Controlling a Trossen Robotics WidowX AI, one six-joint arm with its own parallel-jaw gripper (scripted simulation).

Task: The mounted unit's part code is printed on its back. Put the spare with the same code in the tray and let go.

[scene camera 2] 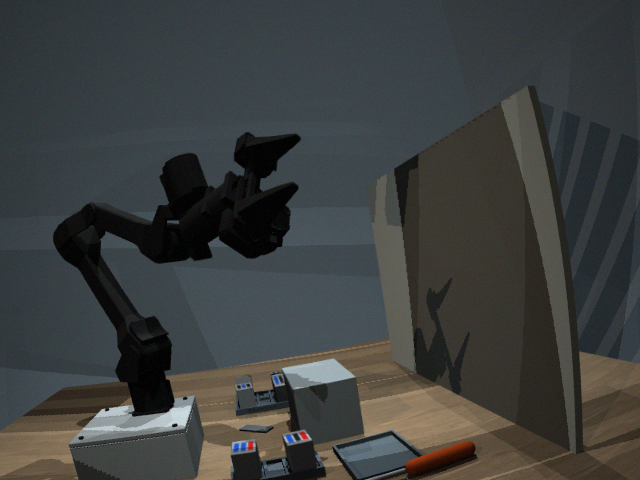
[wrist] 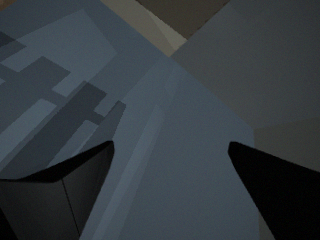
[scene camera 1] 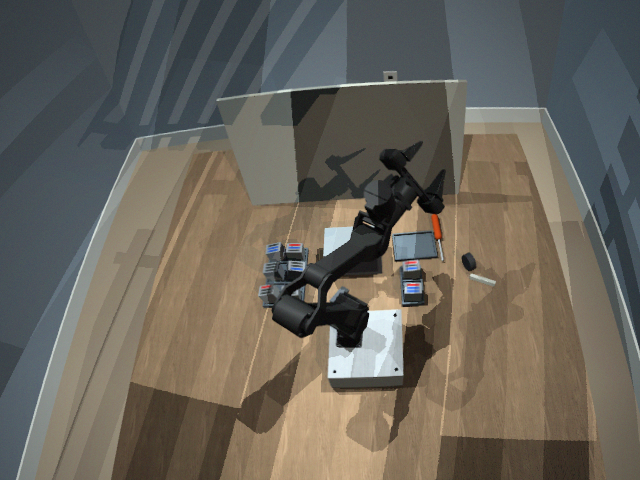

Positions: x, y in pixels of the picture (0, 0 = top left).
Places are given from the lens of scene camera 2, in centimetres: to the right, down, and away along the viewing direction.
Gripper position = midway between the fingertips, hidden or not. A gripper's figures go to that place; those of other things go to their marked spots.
my gripper (scene camera 2: 297, 158): -3, -10, 56
grey mounted unit (scene camera 2: 323, 398): 0, 24, 68
tall panel (scene camera 2: 473, 258): 24, 3, 68
